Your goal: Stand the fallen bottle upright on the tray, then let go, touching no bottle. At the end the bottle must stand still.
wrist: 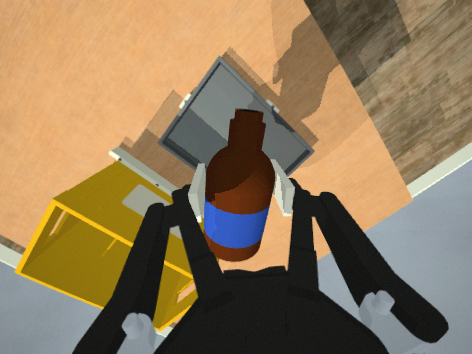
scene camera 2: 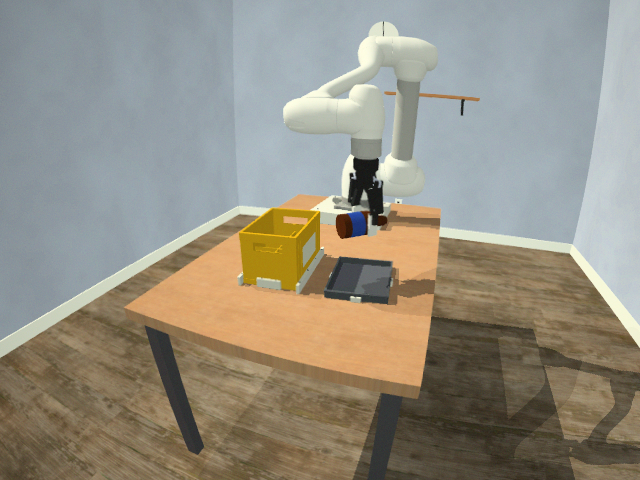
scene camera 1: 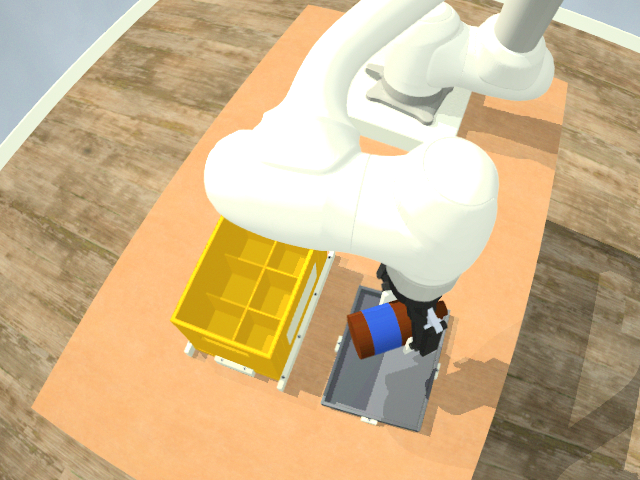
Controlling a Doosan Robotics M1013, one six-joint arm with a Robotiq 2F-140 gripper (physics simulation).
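Where they show: gripper, fingertip midpoint: [scene camera 2: 363,231]; arm's base, link origin: [scene camera 1: 410,92].
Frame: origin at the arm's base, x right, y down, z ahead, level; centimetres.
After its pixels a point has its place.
The brown bottle with a blue label [scene camera 1: 382,328] {x -23.3, y -17.9, z 65.4 cm} [scene camera 2: 354,224] {x -24.3, y -15.7, z 67.9 cm} [wrist: 236,225] {x -23.2, y -18.1, z 63.7 cm} is held in the air, lying close to horizontal. In scene camera 1 its base points left and its neck points right, partly hidden by the fingers. My gripper [scene camera 1: 398,321] {x -25.1, y -11.7, z 61.6 cm} [scene camera 2: 364,219] {x -25.1, y -11.7, z 61.6 cm} [wrist: 237,172] {x -25.1, y -11.7, z 61.6 cm} points down and is shut on the bottle, one pale pad on each side of its body near the shoulder. The grey tray [scene camera 1: 343,409] {x -23.2, y 2.7, z 76.0 cm} [scene camera 2: 341,296] {x -24.0, y 4.1, z 75.9 cm} [wrist: 172,123] {x -18.2, y 2.6, z 51.6 cm} lies on the table below, well apart from the bottle.
A yellow crate with compartments [scene camera 1: 193,302] {x 8.8, y -7.8, z 74.9 cm} [scene camera 2: 268,268] {x -0.7, y -1.3, z 78.8 cm} [wrist: 90,190] {x -4.7, y -7.8, z 52.0 cm} stands beside the tray, left of it in both scene views, with high walls. White brackets edge the crate and tray. The arm's base [scene camera 1: 392,126] {x -1.3, y -0.4, z 14.0 cm} is bolted at the table's far end.
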